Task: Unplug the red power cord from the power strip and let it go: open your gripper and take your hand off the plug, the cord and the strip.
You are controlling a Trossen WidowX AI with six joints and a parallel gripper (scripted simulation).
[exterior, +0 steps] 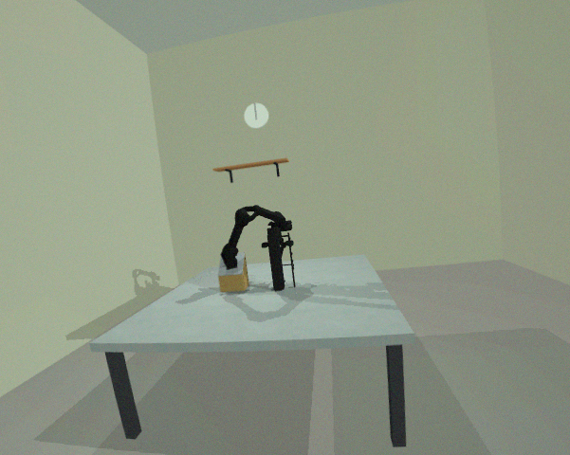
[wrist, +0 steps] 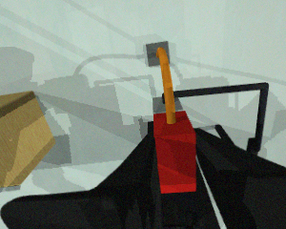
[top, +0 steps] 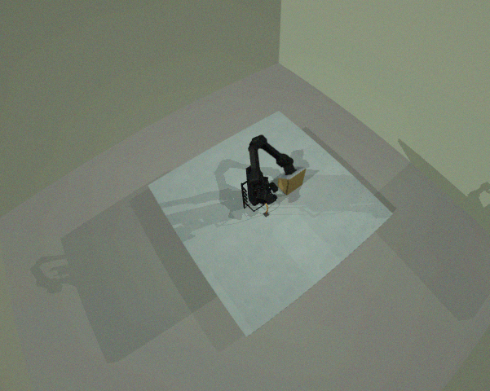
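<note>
Right now my gripper tip is 3 cm to the left of the red plug. Also, from my gripper tip: grey block (15 cm below, 3 cm to the left).
</note>
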